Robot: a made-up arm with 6 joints. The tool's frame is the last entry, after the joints.
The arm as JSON. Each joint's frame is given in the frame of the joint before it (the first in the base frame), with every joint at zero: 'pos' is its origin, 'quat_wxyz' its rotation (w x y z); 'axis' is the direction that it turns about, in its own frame. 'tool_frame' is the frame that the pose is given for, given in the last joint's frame.
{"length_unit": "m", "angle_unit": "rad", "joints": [
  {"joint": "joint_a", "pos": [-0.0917, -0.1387, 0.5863], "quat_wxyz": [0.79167, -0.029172, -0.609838, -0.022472], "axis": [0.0, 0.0, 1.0]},
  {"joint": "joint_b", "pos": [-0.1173, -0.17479, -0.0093], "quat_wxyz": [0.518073, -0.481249, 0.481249, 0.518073], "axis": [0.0, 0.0, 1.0]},
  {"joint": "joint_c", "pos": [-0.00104, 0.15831, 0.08], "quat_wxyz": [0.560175, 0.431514, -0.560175, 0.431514], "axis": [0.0, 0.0, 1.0]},
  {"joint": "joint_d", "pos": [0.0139, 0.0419, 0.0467], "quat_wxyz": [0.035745, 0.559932, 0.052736, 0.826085], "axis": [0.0, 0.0, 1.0]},
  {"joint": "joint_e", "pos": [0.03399, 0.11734, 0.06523], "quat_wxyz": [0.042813, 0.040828, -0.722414, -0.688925], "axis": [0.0, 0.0, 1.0]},
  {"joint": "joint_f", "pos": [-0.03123, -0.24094, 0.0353], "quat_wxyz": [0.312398, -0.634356, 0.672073, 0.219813], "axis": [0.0, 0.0, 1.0]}
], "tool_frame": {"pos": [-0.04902, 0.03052, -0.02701], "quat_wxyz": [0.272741, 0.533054, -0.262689, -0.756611]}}
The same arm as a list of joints. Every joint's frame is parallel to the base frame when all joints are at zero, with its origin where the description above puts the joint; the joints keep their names.
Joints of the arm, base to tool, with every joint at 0 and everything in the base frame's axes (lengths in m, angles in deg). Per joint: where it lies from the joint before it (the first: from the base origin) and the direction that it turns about. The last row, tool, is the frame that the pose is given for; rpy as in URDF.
joint_a: axis -0.96427 0.073598 0.254492 xyz -0.0917 -0.1387 0.5863
joint_b: axis 0 1 0 xyz -0.0334 -0.175 -0.1125
joint_c: axis 0 0 1 xyz -0.0414 0.08 -0.1528
joint_d: axis -0.047099 0.928874 0.36739 xyz -0.0419 0.0139 0.0467
joint_e: axis 1 0 0 xyz 0.1093 0.048 0.0702
joint_f: axis -0.70818 0.69448 0.127196 xyz 0.0353 -0.2352 -0.0609
tool: xyz 0.0503 0.0053 0.0388 rpy -58.02 42.12 -6.22

